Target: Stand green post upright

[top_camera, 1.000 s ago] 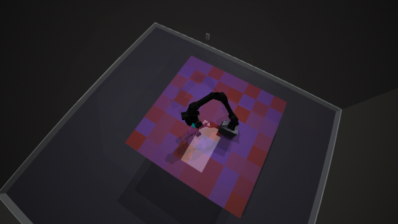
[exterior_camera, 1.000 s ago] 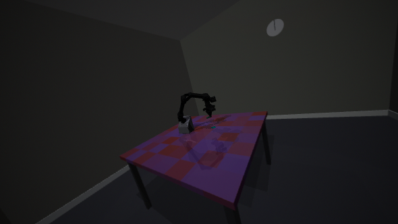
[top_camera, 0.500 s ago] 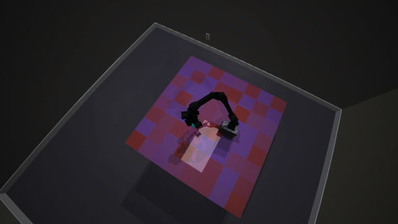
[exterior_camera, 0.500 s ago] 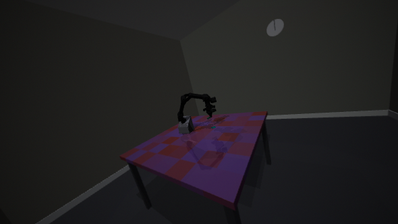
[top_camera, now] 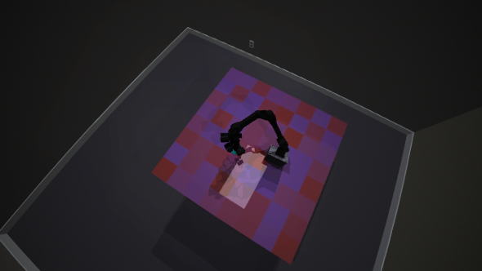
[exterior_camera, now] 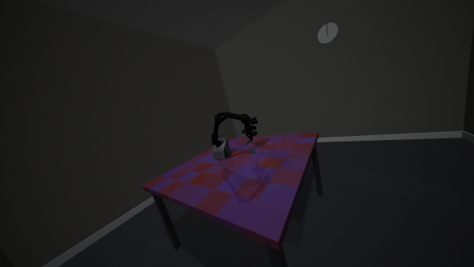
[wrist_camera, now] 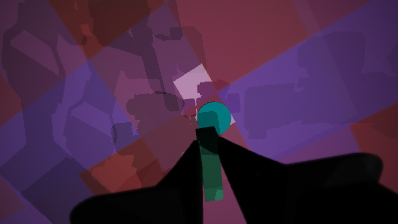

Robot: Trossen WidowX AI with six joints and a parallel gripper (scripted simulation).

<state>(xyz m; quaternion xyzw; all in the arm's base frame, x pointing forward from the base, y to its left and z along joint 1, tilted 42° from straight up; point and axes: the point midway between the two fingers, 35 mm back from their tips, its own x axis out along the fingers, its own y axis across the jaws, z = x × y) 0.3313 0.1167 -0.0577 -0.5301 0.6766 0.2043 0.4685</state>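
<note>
My gripper tip is 10 mm short of the cyan circle, 10 mm to the left of it and 130 mm above it. Also, from my gripper tip: green post (10 mm behind, 20 mm to the right).
</note>
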